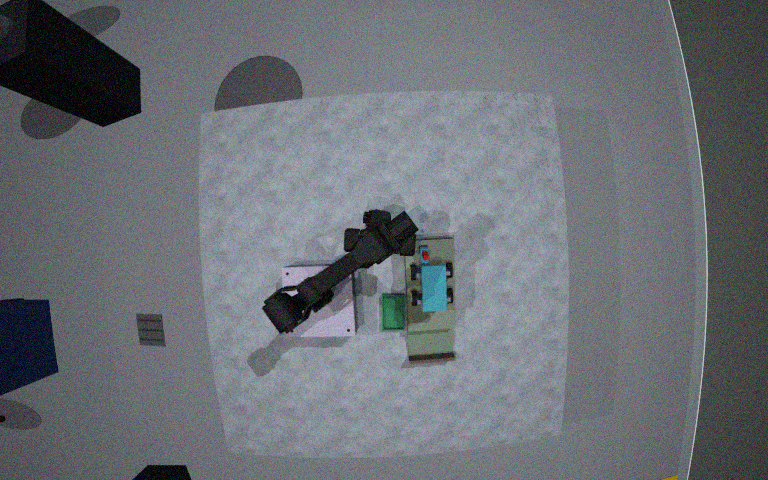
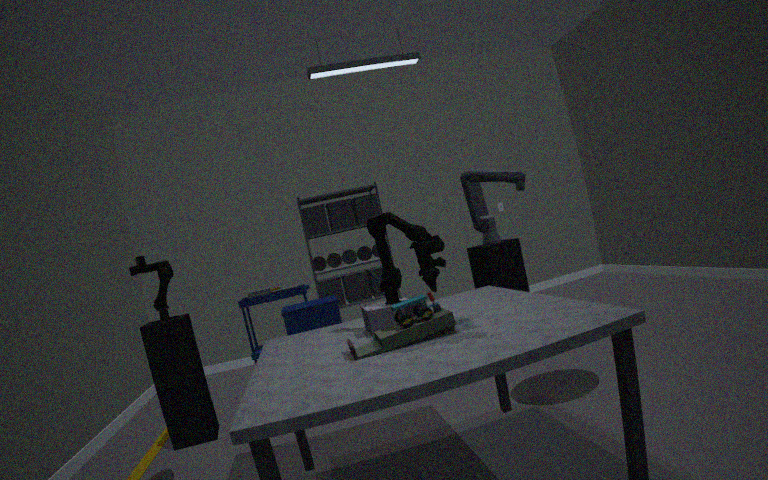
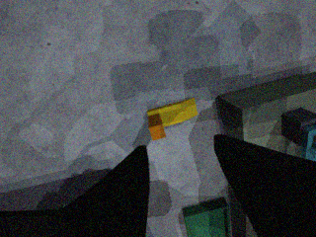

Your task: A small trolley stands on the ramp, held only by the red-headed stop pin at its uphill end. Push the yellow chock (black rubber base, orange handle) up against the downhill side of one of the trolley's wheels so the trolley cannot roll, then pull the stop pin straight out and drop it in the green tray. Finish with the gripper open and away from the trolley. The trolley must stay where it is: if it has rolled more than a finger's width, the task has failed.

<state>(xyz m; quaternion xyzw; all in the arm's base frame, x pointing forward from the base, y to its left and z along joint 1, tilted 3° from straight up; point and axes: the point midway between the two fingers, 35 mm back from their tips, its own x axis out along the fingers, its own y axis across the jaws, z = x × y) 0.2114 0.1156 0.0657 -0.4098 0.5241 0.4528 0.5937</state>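
The yellow chock is 10 mm ahead of my gripper tip, 20 mm to the right of it and 120 mm below it. Also, from my gripper tip: trolley 120 mm ahead, 160 mm to the right, 30 mm below; green tray 10 mm behind, 240 mm to the right, 150 mm below; red-headed stop pin 120 mm ahead, 60 mm to the right, 20 mm below.
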